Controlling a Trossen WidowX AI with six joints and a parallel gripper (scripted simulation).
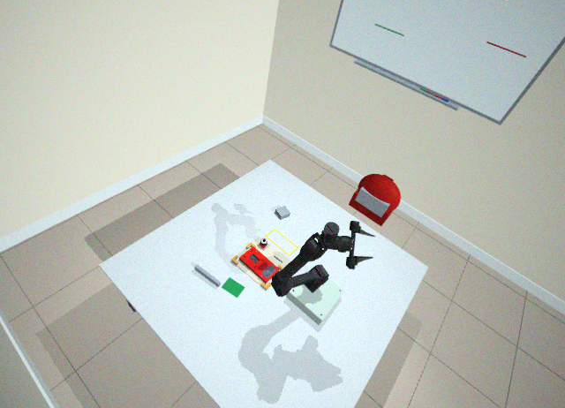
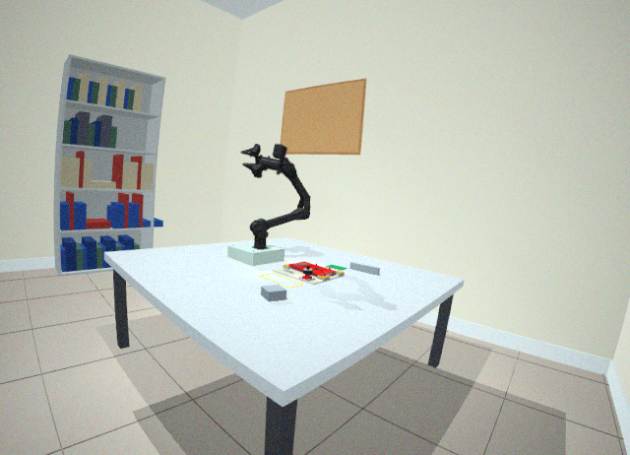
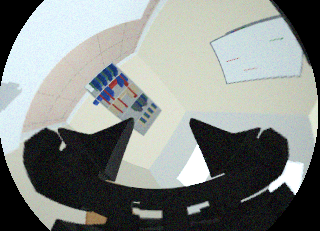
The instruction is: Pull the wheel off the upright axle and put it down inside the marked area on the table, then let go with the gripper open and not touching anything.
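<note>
Right now the dark wheel is 490 mm ahead of my gripper tip, 470 mm below it and 90 mm to the left of it. Round my gripper tip: green square: 510 mm below, 390 mm ahead, 370 mm to the left; then grey bar: 510 mm ahead, 490 mm below, 440 mm to the left; then grey block: 610 mm ahead, 490 mm below, 170 mm to the right.
</note>
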